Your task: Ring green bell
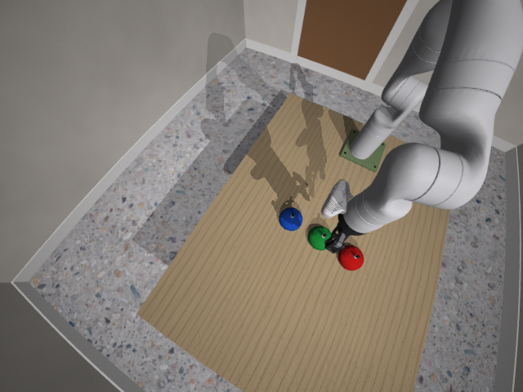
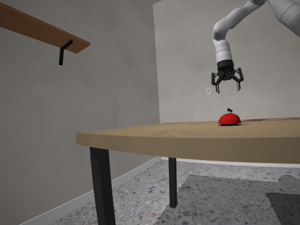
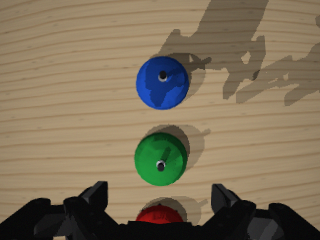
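My hand is 11 cm above the green bell. From my hand the other things lie so: red bell (12 cm to the left, 11 cm below, 2 cm ahead); then blue bell (12 cm to the right, 11 cm below, 2 cm behind).
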